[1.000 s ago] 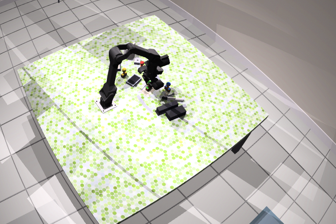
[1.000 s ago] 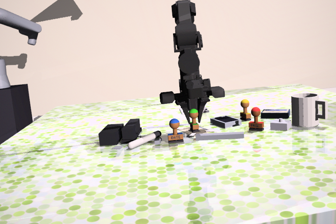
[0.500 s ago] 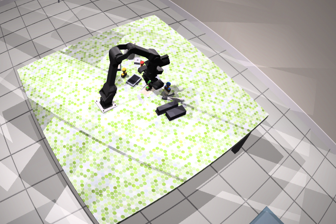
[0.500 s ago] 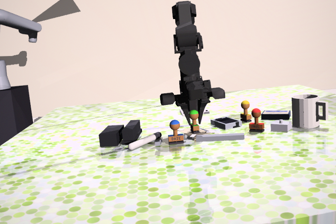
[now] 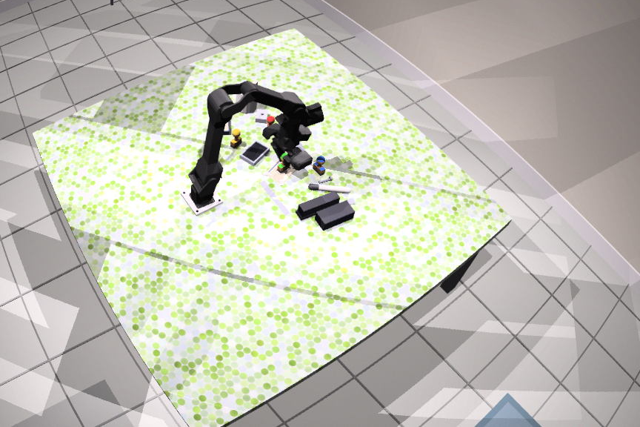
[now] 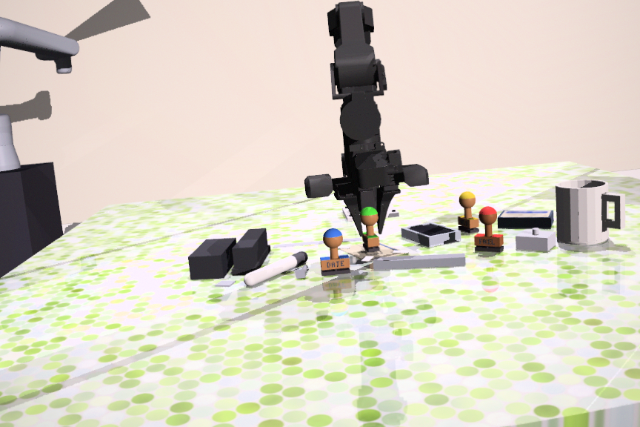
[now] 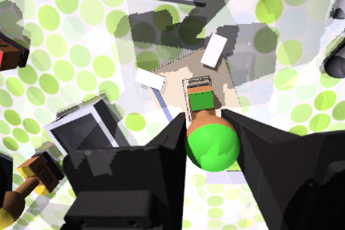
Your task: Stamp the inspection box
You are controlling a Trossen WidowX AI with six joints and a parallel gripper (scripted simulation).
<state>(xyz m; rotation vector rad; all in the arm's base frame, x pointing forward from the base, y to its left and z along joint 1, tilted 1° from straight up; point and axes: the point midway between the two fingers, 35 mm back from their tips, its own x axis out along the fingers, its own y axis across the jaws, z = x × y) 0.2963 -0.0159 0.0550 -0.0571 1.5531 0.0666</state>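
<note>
The beige card is 10 mm behind my gripper tip and 30 mm below it. Round my gripper tip: ink pad: 50 mm behind, 100 mm to the left, 20 mm below; then blue date stamp: 100 mm ahead, 60 mm to the right, 10 mm below; then green-knobbed pass stamp: right at my gripper tip.
</note>
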